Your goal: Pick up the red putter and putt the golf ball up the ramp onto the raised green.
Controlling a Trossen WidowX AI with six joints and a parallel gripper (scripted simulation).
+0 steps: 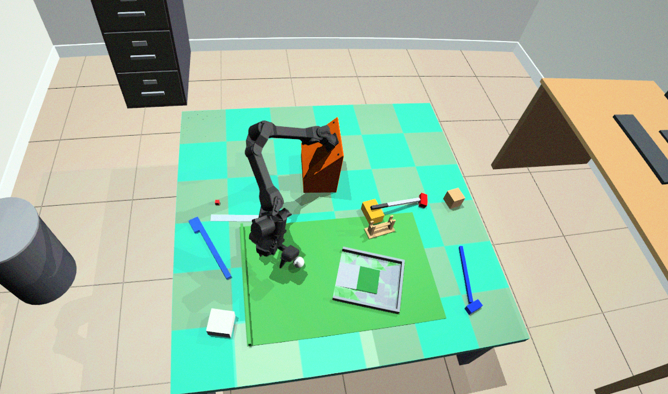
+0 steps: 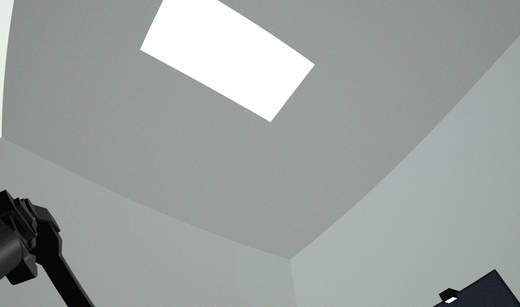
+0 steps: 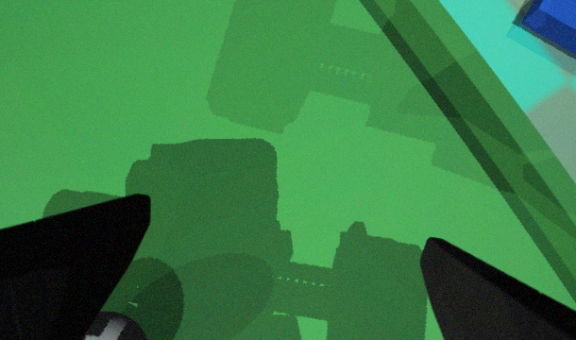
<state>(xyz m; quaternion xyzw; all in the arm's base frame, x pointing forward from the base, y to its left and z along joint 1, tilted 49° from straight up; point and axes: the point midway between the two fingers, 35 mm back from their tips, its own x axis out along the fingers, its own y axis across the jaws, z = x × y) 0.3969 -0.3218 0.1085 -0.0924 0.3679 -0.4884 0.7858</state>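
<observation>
My gripper tip is now 58 cm to the right of the red putter, 21 cm past it and 3 cm above it. Round my gripper tip: white strip 24 cm behind, 6 cm to the right, 6 cm below; white golf ball 11 cm to the left, 3 cm below; green mat 26 cm to the left, 6 cm below, 5 cm ahead.
</observation>
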